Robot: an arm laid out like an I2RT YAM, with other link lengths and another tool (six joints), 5 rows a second.
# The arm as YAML. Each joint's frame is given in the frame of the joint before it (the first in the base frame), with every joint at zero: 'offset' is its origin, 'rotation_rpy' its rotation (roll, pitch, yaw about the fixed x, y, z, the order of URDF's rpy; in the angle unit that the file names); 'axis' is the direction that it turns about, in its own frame. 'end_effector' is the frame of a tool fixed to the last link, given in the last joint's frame.
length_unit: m
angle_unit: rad
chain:
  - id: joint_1
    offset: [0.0, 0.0, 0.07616]
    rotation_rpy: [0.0, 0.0, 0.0]
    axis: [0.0, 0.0, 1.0]
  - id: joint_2
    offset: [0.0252, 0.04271, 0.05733]
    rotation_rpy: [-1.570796, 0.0, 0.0]
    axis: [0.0, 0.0, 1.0]
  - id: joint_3
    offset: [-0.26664, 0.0, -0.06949]
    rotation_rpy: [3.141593, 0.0, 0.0]
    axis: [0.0, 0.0, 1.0]
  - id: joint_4
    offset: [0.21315, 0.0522, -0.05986]
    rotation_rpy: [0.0, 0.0, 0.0]
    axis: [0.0, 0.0, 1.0]
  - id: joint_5
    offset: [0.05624, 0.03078, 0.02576]
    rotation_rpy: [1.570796, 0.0, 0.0]
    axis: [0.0, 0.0, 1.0]
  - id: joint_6
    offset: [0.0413, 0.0, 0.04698]
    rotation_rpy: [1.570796, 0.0, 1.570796]
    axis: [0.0, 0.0, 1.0]
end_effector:
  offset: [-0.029, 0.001, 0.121]
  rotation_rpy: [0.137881, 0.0, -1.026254]
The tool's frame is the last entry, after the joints.
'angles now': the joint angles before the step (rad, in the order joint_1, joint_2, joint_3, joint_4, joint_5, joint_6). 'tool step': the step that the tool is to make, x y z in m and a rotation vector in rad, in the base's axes. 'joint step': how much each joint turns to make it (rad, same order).
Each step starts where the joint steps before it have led.
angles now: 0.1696, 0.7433, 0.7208, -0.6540, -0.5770, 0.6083
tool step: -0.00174, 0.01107, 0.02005, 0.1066, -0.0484, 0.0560
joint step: -0.0004, -0.0088, -0.0076, 0.0976, -0.1025, 0.0561
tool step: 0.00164, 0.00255, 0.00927, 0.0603, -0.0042, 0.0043
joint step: -0.0084, -0.0026, -0.0065, 0.0545, -0.0417, 0.0567
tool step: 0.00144, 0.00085, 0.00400, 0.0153, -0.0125, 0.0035
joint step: -0.0027, 0.0022, 0.0000, 0.0245, -0.0119, 0.0112
